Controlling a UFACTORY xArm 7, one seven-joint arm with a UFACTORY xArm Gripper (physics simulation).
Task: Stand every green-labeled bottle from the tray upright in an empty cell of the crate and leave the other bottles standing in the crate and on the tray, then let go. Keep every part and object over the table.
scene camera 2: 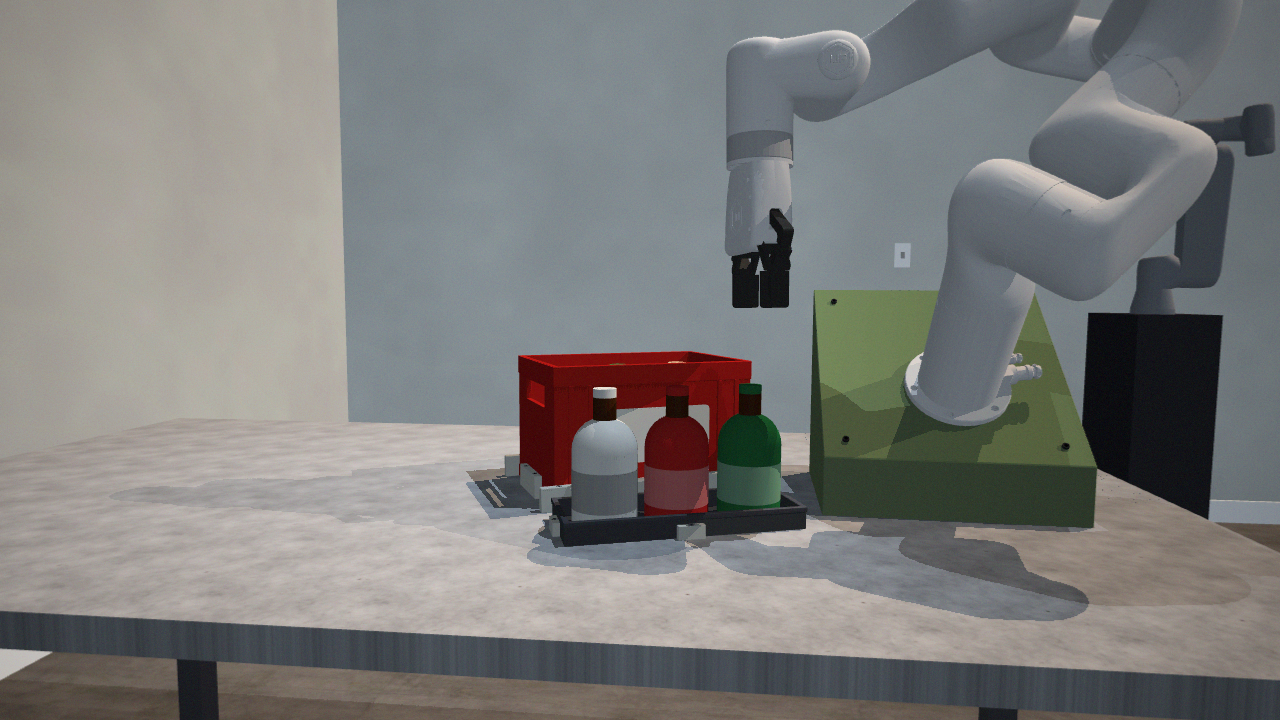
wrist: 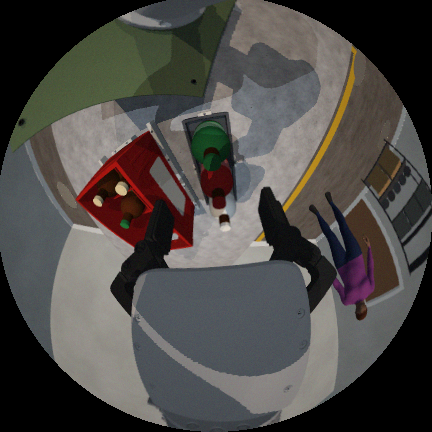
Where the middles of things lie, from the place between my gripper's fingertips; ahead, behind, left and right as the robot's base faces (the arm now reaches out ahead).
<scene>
I see my gripper 1 cm short of the green bottle [scene camera 2: 749,444] and 17 cm above it. Round my hand: red bottle [scene camera 2: 676,464] 9 cm ahead, 2 cm to the left, 17 cm below; then white bottle [scene camera 2: 604,455] 18 cm ahead, 4 cm to the left, 17 cm below.
</scene>
